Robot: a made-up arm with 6 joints. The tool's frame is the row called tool. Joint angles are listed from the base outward.
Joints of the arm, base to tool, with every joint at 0 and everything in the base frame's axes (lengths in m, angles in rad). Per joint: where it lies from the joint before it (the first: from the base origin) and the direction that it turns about. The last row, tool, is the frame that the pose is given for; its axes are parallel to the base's.
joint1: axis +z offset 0 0 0.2
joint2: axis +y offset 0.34 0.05 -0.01
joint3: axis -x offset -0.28 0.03 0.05
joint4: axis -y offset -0.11 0 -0.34
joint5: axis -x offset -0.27 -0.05 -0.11
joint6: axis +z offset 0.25 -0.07 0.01
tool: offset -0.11 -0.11 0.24
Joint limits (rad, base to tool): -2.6..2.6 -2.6..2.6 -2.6..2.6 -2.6..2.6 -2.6..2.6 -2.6..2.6
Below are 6 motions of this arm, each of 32 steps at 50 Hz.
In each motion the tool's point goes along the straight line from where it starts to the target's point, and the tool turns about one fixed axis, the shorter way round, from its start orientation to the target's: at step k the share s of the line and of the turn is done. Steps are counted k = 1, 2, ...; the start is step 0. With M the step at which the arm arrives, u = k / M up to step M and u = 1 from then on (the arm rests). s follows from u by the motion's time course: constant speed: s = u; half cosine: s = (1 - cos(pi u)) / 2; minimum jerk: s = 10 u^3 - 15 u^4 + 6 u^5.
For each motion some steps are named. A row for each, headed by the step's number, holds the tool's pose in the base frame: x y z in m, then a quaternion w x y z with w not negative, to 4 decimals.
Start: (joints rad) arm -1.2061 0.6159 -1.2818 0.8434 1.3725 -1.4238
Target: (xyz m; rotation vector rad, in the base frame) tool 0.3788 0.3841 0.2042 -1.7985 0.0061 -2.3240
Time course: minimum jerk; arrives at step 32
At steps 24, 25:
24: 0.4013 0.3624 0.2364 0.0779 -0.5708 0.0197 -0.8171
25: 0.3948 0.3687 0.2270 0.0848 -0.5821 0.0146 -0.8086

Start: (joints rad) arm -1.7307 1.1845 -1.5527 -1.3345 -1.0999 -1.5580
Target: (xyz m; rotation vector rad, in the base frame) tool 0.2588 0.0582 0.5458 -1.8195 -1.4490 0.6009
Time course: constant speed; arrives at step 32
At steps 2, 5, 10, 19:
2: 0.2739 -0.0396 0.4719 0.3022 -0.7606 -0.5475 -0.1743
5: 0.2724 -0.0298 0.4793 0.3107 -0.7611 -0.5534 -0.1337
10: 0.2699 -0.0135 0.4916 0.3237 -0.7590 -0.5611 -0.0657
19: 0.2653 0.0158 0.5138 0.3430 -0.7459 -0.5681 0.0575

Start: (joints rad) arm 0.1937 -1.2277 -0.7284 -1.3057 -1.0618 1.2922
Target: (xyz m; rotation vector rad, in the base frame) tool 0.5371 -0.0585 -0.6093 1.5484 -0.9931 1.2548
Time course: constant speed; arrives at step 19
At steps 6, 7, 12, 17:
6: 0.5938 0.1318 -0.5290 0.3965 0.6077 -0.2127 0.6544
7: 0.5895 0.1172 -0.5352 0.4008 0.6103 -0.2277 0.6442
12: 0.5676 0.0440 -0.5661 0.4205 0.6198 -0.3015 0.5901
17: 0.5458 -0.0292 -0.5969 0.4364 0.6238 -0.3726 0.5307

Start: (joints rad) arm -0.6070 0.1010 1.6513 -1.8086 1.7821 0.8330
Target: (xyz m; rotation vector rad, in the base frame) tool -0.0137 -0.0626 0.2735 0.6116 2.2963 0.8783
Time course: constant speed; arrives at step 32
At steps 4, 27, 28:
4: -0.1453 -0.2061 0.0873 0.0827 -0.0801 -0.9880 -0.1030
27: -0.0372 -0.0882 0.2403 0.2339 0.2066 0.9033 0.2944
28: -0.0325 -0.0831 0.2469 0.2471 0.2115 0.8961 0.3019

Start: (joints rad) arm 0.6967 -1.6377 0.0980 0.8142 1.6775 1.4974
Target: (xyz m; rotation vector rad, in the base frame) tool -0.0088 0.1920 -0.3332 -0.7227 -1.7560 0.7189
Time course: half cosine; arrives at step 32
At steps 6, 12, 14, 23, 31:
6: 0.2465 0.5495 -0.1792 0.7149 -0.4879 -0.4874 -0.1154
12: 0.1839 0.4619 -0.2170 0.6879 -0.4547 -0.5656 -0.0116
14: 0.1578 0.4253 -0.2327 0.6728 -0.4382 -0.5952 0.0319
23: 0.0422 0.2634 -0.3025 0.5803 -0.3491 -0.7017 0.2212
31: -0.0081 0.1929 -0.3328 0.5282 -0.3030 -0.7344 0.2998

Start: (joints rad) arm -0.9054 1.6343 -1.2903 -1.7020 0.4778 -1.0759
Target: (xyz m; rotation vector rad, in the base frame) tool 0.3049 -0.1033 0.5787 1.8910 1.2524 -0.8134
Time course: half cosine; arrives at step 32
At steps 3, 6, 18, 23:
3: 0.4547 -0.1406 0.4355 0.2146 0.5411 0.8116 0.0499
6: 0.4451 -0.1382 0.4446 0.2263 0.5591 0.7972 0.0257
18: 0.3665 -0.1186 0.5198 0.3100 0.6784 0.6439 -0.1705
23: 0.3329 -0.1103 0.5519 0.3383 0.7126 0.5610 -0.2511

